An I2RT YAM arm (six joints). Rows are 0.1 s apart.
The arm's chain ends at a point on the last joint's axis. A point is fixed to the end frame.
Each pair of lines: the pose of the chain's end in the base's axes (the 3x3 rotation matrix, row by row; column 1 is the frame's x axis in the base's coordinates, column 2 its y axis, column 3 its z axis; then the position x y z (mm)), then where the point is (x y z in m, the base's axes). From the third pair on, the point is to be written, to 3 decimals.
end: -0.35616 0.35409 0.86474; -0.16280 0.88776 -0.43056; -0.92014 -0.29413 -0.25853; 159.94 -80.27 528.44
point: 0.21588 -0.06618 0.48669
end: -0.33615 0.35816 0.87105; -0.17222 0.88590 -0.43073; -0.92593 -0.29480 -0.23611; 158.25 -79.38 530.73
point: 0.21503 -0.06553 0.49004
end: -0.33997 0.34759 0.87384; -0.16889 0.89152 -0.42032; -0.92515 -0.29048 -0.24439; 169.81 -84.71 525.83
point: 0.226 -0.070 0.485
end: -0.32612 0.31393 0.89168; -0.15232 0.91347 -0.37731; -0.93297 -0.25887 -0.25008; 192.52 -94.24 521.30
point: 0.249 -0.076 0.481
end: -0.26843 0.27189 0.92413; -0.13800 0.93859 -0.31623; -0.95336 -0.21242 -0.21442; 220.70 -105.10 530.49
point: 0.278 -0.082 0.494
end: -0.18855 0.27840 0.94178; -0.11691 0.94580 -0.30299; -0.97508 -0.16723 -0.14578; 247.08 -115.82 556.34
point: 0.306 -0.092 0.525
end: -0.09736 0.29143 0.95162; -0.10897 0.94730 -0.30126; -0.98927 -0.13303 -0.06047; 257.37 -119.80 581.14
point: 0.319 -0.095 0.556
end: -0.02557 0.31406 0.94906; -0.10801 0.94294 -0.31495; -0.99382 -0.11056 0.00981; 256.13 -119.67 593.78
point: 0.320 -0.096 0.573
